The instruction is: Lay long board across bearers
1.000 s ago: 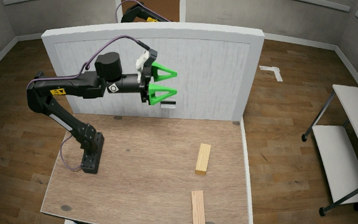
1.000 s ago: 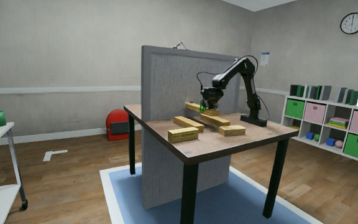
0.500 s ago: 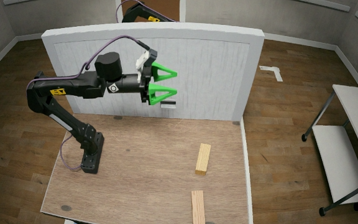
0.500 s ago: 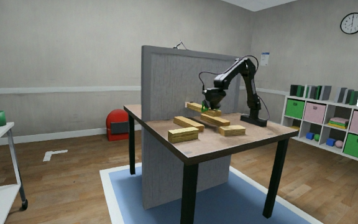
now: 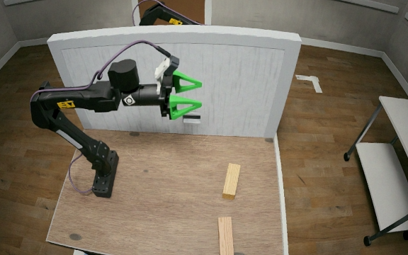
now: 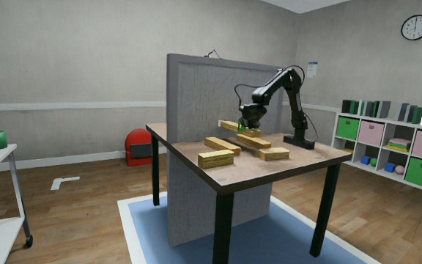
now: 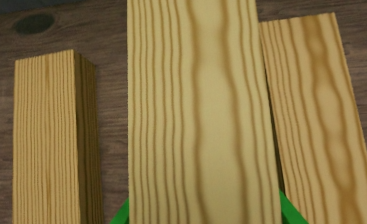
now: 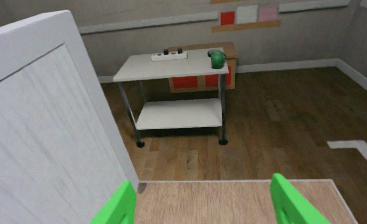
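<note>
The long board is 4 cm to the right of my left hand.
</note>
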